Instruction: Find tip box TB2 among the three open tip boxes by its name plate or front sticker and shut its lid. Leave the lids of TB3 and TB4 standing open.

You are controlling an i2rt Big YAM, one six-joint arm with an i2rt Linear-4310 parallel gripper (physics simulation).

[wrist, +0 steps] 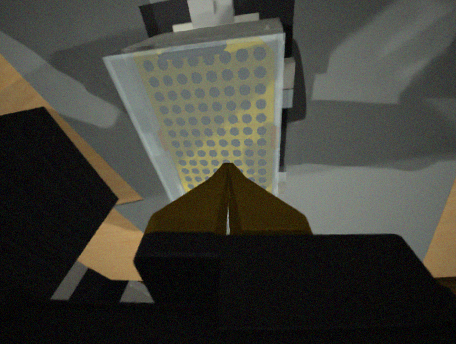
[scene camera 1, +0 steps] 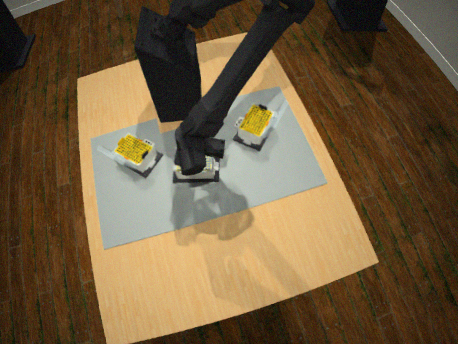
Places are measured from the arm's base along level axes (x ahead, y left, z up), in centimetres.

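Where they show: gripper, fingertip midpoint: [wrist: 228,171]; arm's base, link origin: [scene camera 1: 166,34].
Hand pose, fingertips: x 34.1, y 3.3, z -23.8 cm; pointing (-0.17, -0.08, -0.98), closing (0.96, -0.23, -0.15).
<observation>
Things, the pixels of their centre, and the offset from my fingertips. Level surfaces: height alone.
- middle tip box, body centre: [wrist: 205,125] [scene camera 1: 195,159] dx -2.1, dy +1.4, dz -3.9 cm
- left tip box, body centre: [scene camera 1: 132,148] dx -8.0, dy -19.6, dz -1.3 cm
- right tip box, body centre: [scene camera 1: 256,118] dx -14.3, dy +23.6, dz -1.3 cm
- grey mat, surface height: dz -7.8 cm
- wooden table, surface height: dz -8.1 cm
The middle tip box [scene camera 1: 207,174] [wrist: 220,110] has its clear lid lying over the yellow rack; whether it is latched cannot be told. Its name plate is not readable. My gripper [wrist: 228,171] is shut and empty, with its tips over the near end of this lid; contact cannot be told. In the scene view the arm hides the tips and part of the box. The left tip box [scene camera 1: 134,150] and the right tip box [scene camera 1: 256,121] show yellow racks, with clear lids standing open at their outer sides. Their small plates are too blurred to read.
The boxes stand on a grey mat [scene camera 1: 135,215] on a wooden table [scene camera 1: 150,295]. The black arm base [scene camera 1: 172,85] rises behind the mat, between the left and right boxes. The arm reaches down from the upper right, passing left of the right box.
</observation>
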